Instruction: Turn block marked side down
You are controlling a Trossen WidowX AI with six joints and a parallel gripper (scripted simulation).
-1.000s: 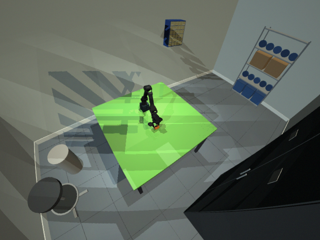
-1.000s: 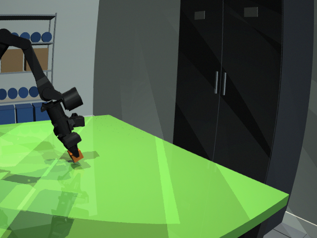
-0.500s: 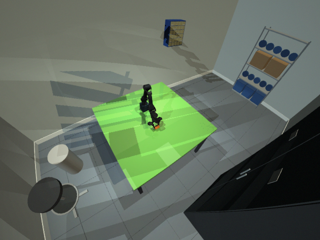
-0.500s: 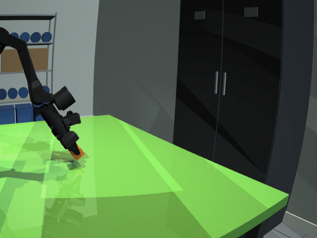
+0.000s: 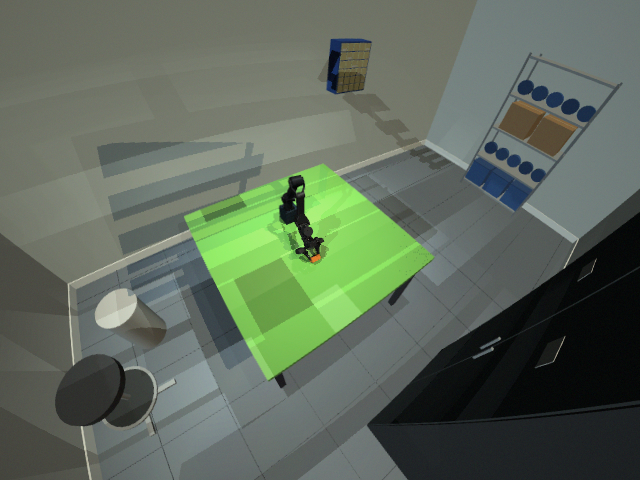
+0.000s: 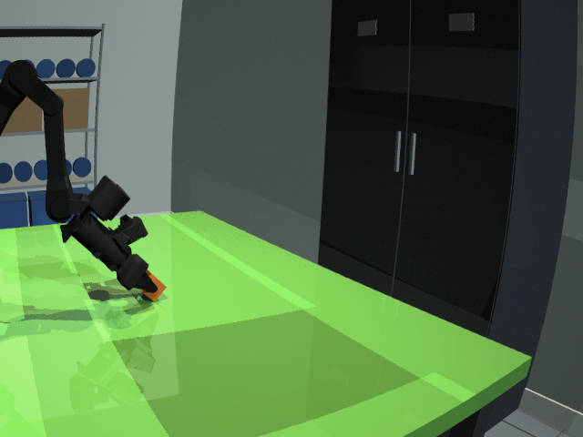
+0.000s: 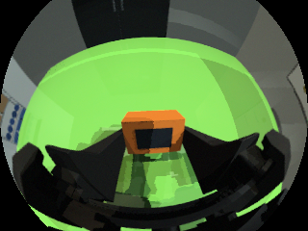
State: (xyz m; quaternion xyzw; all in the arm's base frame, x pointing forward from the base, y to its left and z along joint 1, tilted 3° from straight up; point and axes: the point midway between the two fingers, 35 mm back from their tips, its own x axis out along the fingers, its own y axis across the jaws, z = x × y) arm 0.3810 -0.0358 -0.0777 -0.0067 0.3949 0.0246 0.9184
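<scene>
My gripper tip is now 10 mm past the orange block.
</scene>
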